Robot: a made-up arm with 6 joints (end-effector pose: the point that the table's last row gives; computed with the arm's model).
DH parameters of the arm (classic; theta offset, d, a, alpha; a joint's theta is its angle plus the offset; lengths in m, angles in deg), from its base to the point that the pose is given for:
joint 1: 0 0.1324 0 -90
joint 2: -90 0 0.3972 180
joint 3: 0 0 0 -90
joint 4: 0 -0.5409 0 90
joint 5: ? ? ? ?
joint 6: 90 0 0 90
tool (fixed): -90 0 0 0
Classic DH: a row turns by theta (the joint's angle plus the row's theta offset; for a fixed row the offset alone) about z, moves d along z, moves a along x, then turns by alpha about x.
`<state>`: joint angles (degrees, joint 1 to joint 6).
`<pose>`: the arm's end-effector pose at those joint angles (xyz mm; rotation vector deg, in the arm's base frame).
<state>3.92 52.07 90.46 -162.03 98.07 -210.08</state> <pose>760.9 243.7 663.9 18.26 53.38 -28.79</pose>
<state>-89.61 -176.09 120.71 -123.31 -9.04 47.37</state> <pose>110.8 -66.2 -822.4 105.89 -15.43 -99.18</pose>
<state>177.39 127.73 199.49 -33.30 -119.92 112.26</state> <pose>-579.9 194.5 368.5 -0.27 104.16 -66.49</pose>
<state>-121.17 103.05 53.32 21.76 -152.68 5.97</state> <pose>-570.3 -582.3 -321.9 -128.12 -92.19 -19.99</pose>
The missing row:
joint 5: 0 0.2009 0 -90
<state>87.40 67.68 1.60 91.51 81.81 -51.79</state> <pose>29.7 769.8 -129.8 -10.26 41.86 168.22</pose>
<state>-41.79 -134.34 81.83 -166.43 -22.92 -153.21</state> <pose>-428.0 644.4 -426.4 23.24 108.97 16.90</pose>
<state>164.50 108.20 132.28 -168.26 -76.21 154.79</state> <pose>-908.1 47.7 191.7 -122.98 8.39 -111.16</pose>
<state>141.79 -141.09 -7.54 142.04 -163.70 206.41</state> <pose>461.3 -564.7 130.2 -103.85 -54.56 128.92</pose>
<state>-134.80 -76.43 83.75 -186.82 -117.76 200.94</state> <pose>777.9 500.2 386.6 77.13 62.56 -93.55</pose>
